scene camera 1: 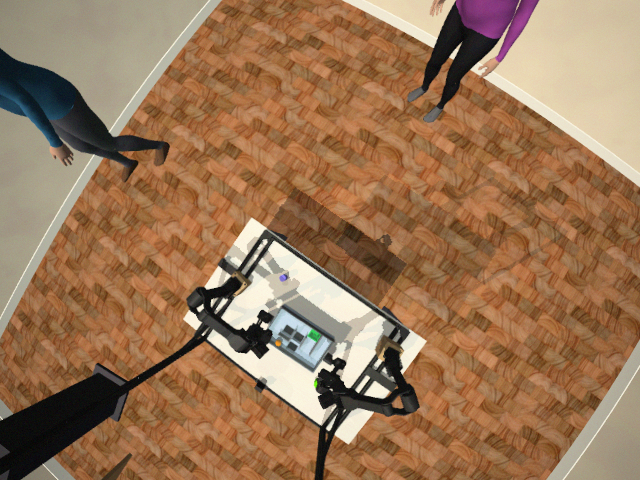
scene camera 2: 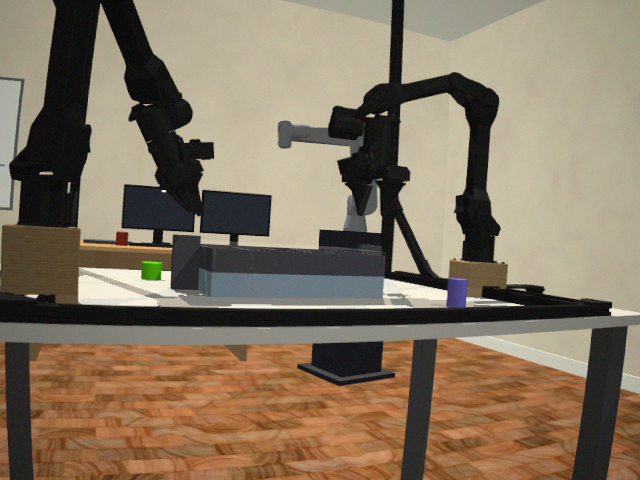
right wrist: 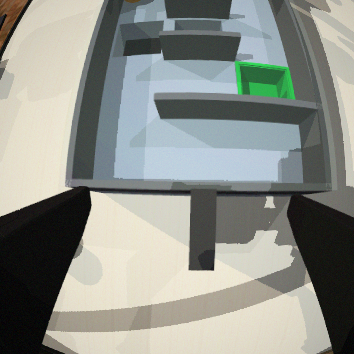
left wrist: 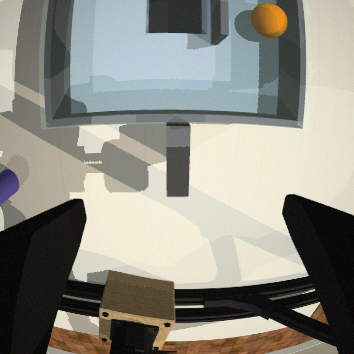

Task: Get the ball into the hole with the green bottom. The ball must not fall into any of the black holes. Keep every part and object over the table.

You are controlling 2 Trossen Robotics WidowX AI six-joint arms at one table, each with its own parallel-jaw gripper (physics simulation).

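Note:
The orange ball [scene camera 1: 278,343] [left wrist: 269,20] rests in the walled blue-grey maze box [scene camera 2: 292,286] [left wrist: 175,118] [right wrist: 130,185], near its long side wall. The green-bottomed hole [scene camera 1: 314,335] [right wrist: 265,90] is in the other half, beside an inner wall. Black holes lie between them; one black hole [left wrist: 175,15] shows near the ball in the left wrist view. My left gripper [scene camera 2: 360,212] [left wrist: 186,207] is open and empty, above one end handle [left wrist: 178,165]. My right gripper [scene camera 2: 199,211] [right wrist: 193,201] is open and empty, above the opposite handle [scene camera 2: 185,261] [right wrist: 202,225].
A purple cylinder [scene camera 1: 283,277] [scene camera 2: 456,292] [left wrist: 7,186] stands on the table, apart from the box. A bright green cylinder [scene camera 1: 315,383] [scene camera 2: 151,270] stands near the right arm, partly hidden by it in scene camera 1. A black frame [scene camera 2: 292,316] runs along the table edge.

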